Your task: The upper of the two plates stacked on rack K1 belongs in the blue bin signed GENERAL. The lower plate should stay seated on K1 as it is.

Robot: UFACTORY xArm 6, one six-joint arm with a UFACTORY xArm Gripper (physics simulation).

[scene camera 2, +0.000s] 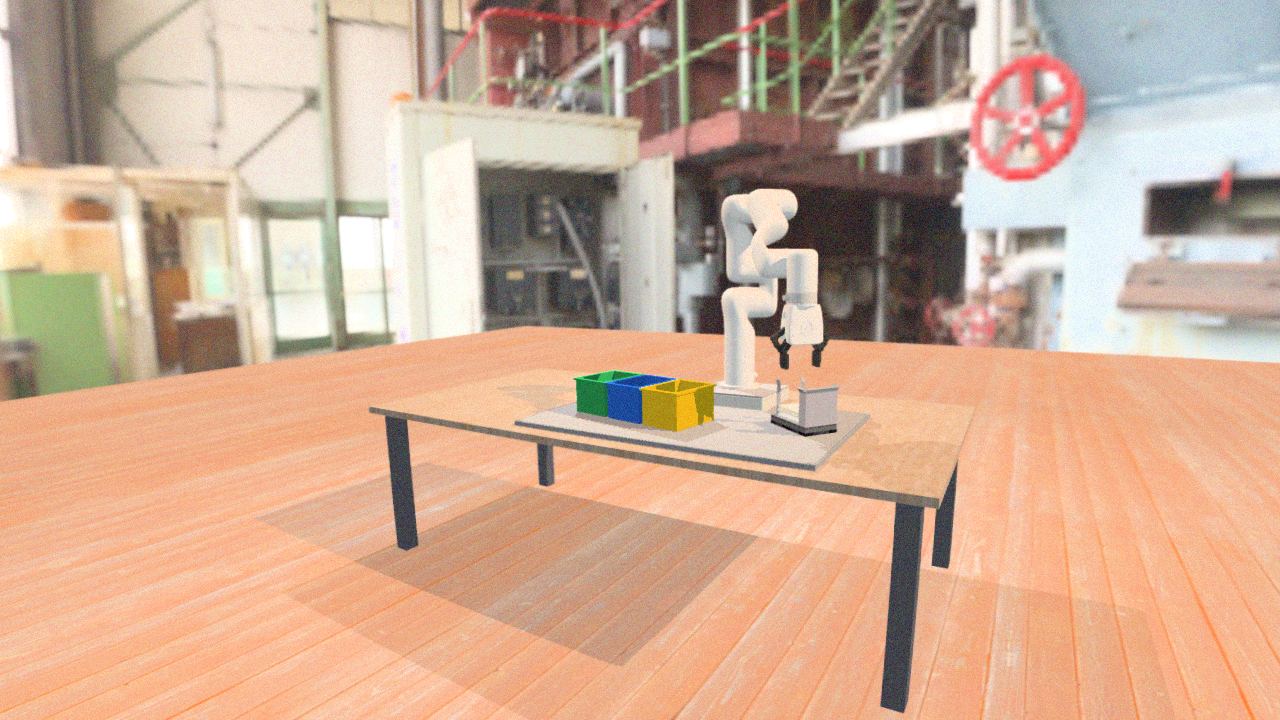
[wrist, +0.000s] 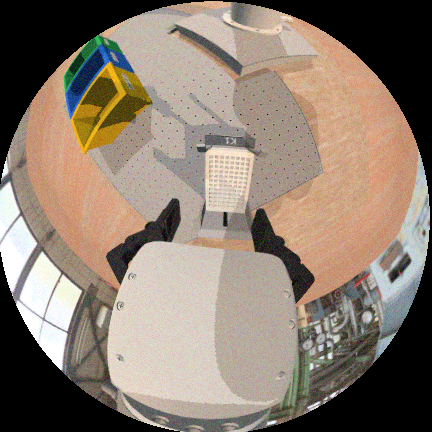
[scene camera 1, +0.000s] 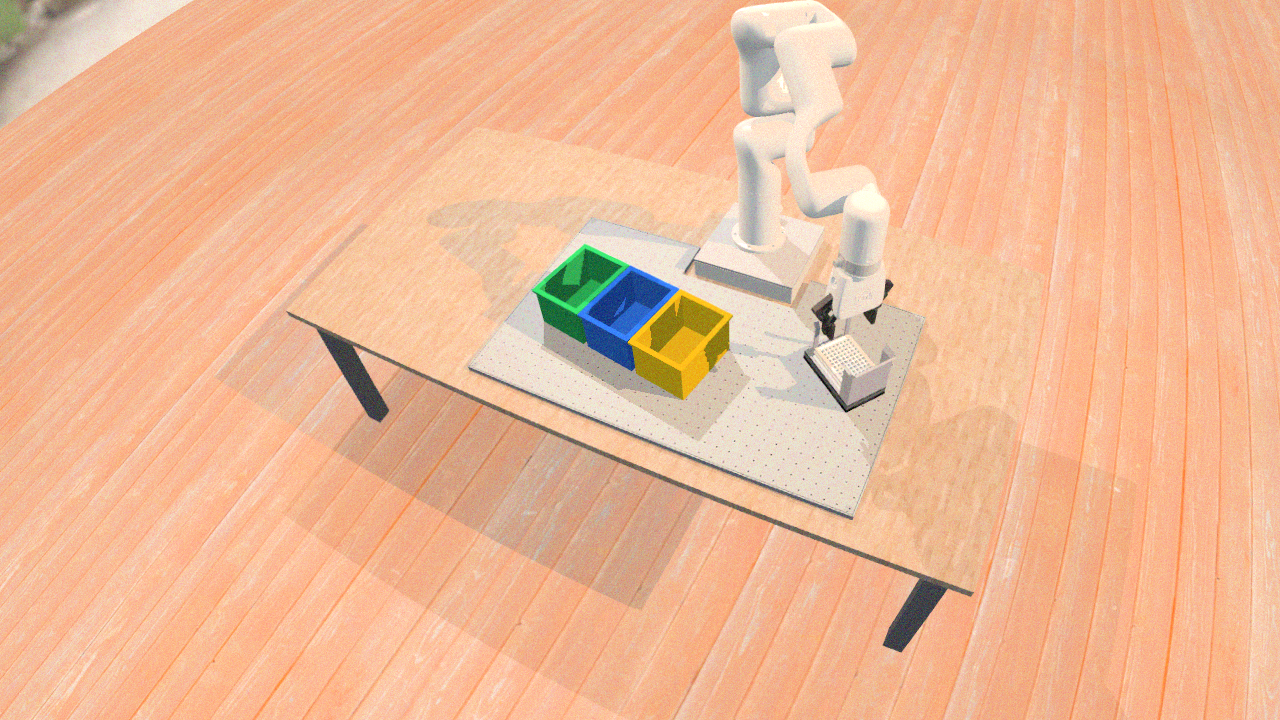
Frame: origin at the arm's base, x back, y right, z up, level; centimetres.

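Where they show: gripper, fingertip midpoint: [scene camera 2: 800,367] [wrist: 216,213] [scene camera 1: 848,326]; arm's base, origin of the base link: [scene camera 2: 739,386] [scene camera 1: 758,236].
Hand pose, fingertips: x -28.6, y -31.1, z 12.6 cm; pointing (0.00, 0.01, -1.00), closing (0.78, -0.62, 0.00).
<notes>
Each offset is from my fingertips to the centre of the thing. "spot": to the spot under its first point. Level surfaces: height alone.
Rack K1 {dz -9.8, dx +1.2, dy -0.7 cm} [scene camera 1: 866,380] [scene camera 2: 819,408] [wrist: 230,141] stands on the perforated board, with upright walls. A pale plate with a grid of wells {spot: dz -10.8, dx +2.1, dy +0.0 cm} [scene camera 1: 845,356] [wrist: 229,180] lies flat in it. This is the top of the stack; the lower plate cannot be told apart. My gripper [scene camera 1: 850,327] [scene camera 2: 801,364] [wrist: 216,213] is open and empty, pointing down above the rack, apart from the plate. In the wrist view its fingers stand wide to either side of the rack's near end. The blue bin {dz -10.8, dx -7.9, dy +43.3 cm} [scene camera 1: 608,338] [scene camera 2: 625,402] [wrist: 90,76] stands between two other bins; its sign is not readable.
A green bin {spot: dz -9.6, dx -14.2, dy +56.9 cm} [scene camera 1: 559,313] [scene camera 2: 590,395] and a yellow bin [scene camera 1: 662,365] [scene camera 2: 671,409] [wrist: 102,137] flank the blue one. The robot's base block [scene camera 1: 747,271] stands behind the board {dz -15.8 cm} [scene camera 1: 778,465]. The rack's upright walls rise beside the plate.
</notes>
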